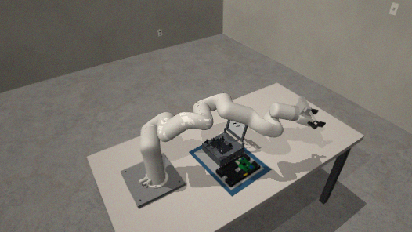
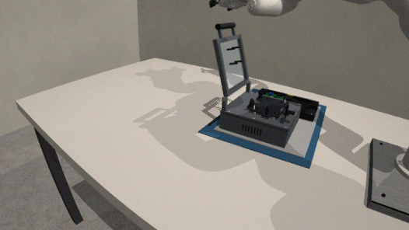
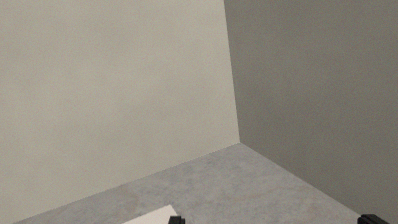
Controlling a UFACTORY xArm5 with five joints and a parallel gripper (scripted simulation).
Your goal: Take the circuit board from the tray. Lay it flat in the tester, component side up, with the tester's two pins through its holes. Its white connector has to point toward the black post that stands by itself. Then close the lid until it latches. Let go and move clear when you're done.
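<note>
My gripper is now 33 cm past the green circuit board, 30 cm above it and 18 cm to the right of it. The rest, counted from my hand: dark nest: 37 cm behind, 35 cm to the left, 25 cm below; then tester lid: 35 cm to the left, 25 cm behind, 14 cm below.
</note>
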